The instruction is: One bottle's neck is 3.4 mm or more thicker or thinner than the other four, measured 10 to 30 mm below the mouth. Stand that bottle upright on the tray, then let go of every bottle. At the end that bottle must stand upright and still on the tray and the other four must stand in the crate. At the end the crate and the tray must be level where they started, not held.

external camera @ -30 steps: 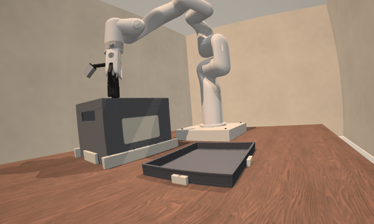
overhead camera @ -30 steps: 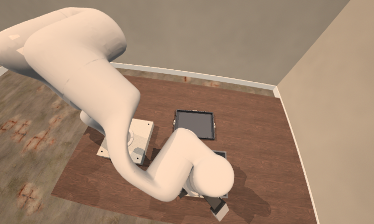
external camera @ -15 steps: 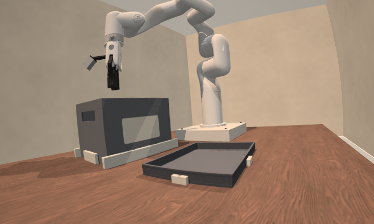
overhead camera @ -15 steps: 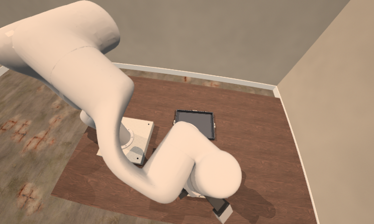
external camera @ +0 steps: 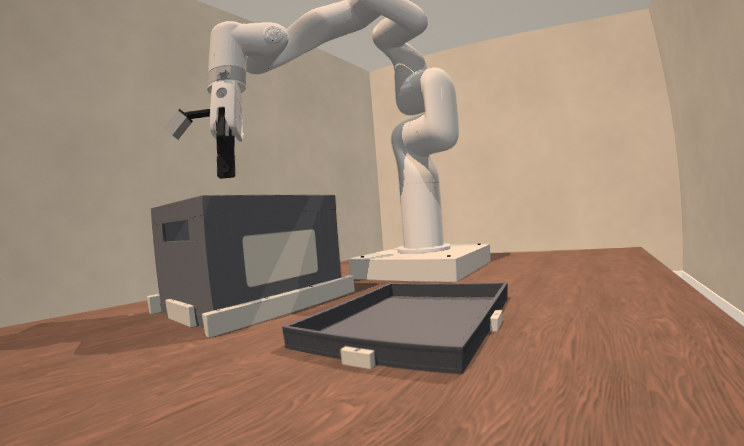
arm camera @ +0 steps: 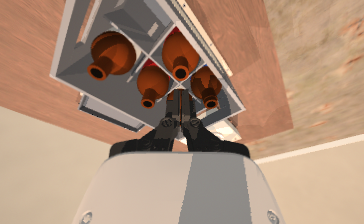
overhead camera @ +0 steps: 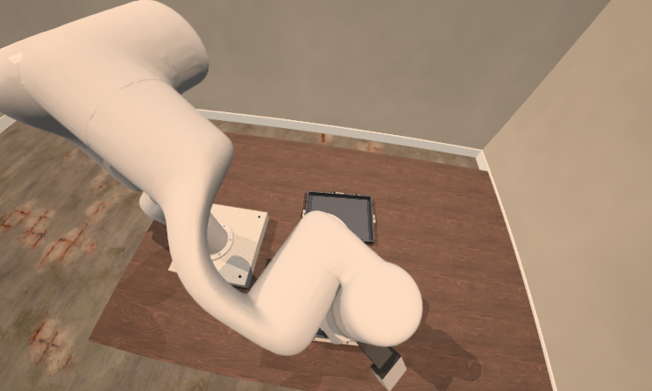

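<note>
My gripper is now 10 mm short of the brown bottle, 90 mm to the right of it and 150 mm above it. Round my hand: dark tray (50 mm ahead, 340 mm to the left, 230 mm below); dark grey crate (10 mm ahead, 50 mm to the left, 160 mm below).
</note>
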